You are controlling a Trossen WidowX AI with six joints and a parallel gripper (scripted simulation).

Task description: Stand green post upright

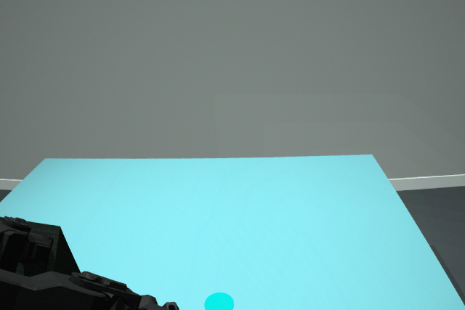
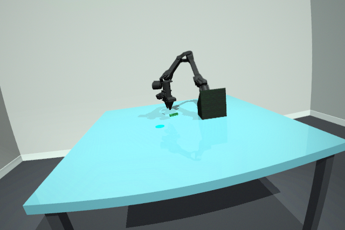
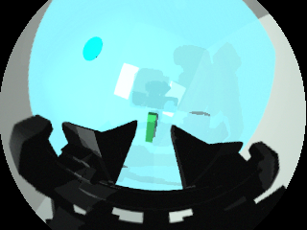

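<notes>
My gripper tip is 50 mm above the green post, 30 mm past it and 10 mm to the left of it. The rest, counted from my gripper tip: cyan circle 200 mm to the left, 60 mm below, 60 mm ahead.
</notes>
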